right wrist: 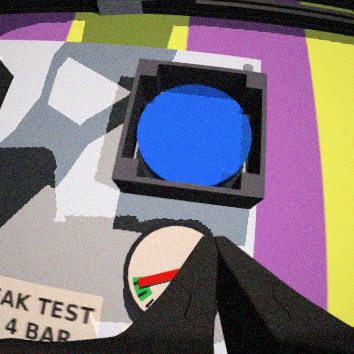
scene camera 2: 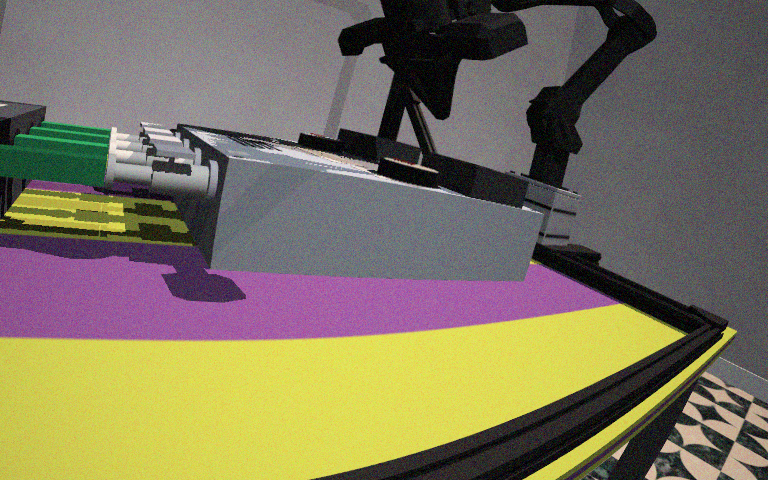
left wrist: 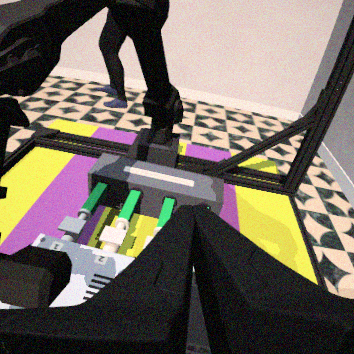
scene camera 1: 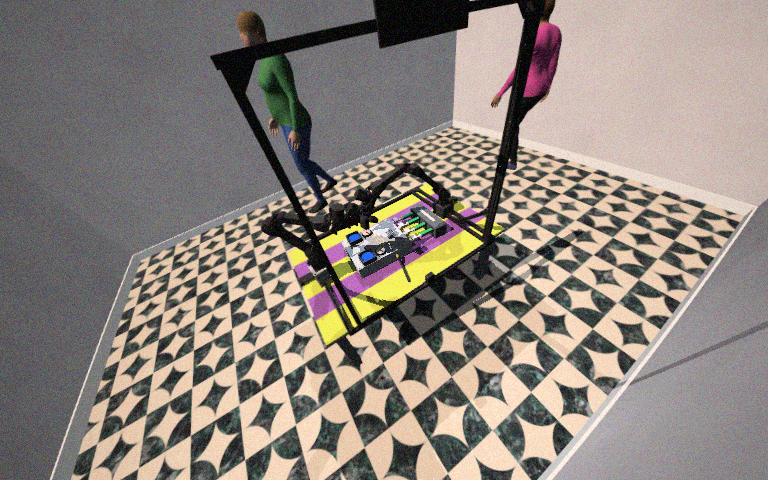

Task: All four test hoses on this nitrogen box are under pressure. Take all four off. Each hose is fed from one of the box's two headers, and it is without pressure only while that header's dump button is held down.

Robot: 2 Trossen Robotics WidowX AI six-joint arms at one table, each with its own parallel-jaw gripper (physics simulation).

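Places are measured from the left arm's base along level axes (x back, y right, z up), in metres.
Pixels of known places: left gripper, between the fingertips: [left wrist: 190, 216] [scene camera 1: 371, 213]; right gripper, between the fingertips: [right wrist: 211, 246] [scene camera 2: 443, 118]; left arm's base, origin of its link: [scene camera 2: 544, 183] [scene camera 1: 318, 265]; right arm's base, origin of its link: [left wrist: 159, 137] [scene camera 1: 443, 202].
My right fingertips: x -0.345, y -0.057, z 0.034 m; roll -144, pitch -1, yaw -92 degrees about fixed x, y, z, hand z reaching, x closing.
Note:
Ahead of a thing's pixels: the offset from my right fingertips to its top centre. "spot": to the spot under its first point. Level surfaces: height alone.
The pale nitrogen box [scene camera 1: 390, 230] [scene camera 2: 368, 226] has two blue dump buttons [scene camera 1: 355, 237] [scene camera 1: 368, 256]. In the right wrist view one blue button @(dx +0.073, dy +0.001, dz -0.049 m) [right wrist: 195, 135] sits in a square black guard, uncovered by fingers. Several green hoses @(spot: dx -0.325, dy +0.042, dz -0.088 m) [scene camera 2: 50, 164] [left wrist: 129, 205] run from white couplings @(spot: dx -0.225, dy +0.025, dz -0.085 m) [scene camera 2: 181, 175] [left wrist: 114, 235] on the box; hoses 1 and 2 look attached. Another hose @(spot: dx -0.301, dy +0.191, dz -0.081 m) [left wrist: 166, 212] is partly behind the left fingers and a fourth is mostly hidden. My left gripper [left wrist: 190, 216] is shut and empty, height unclear. My right gripper [scene camera 2: 444, 114] [right wrist: 211, 246] is shut and empty, over the gauge's edge.
The hoses enter a dark grey block @(spot: dx -0.379, dy +0.272, dz -0.065 m) [scene camera 1: 437, 223] [left wrist: 206, 190]. A round gauge @(spot: dx +0.001, dy +0.022, dz -0.051 m) [right wrist: 160, 250] beside the guard shows its red needle at the green band. A black frame [scene camera 1: 505, 147] stands around the striped table @(dz -0.145 m) [scene camera 2: 254, 390]. Two people stand behind it.

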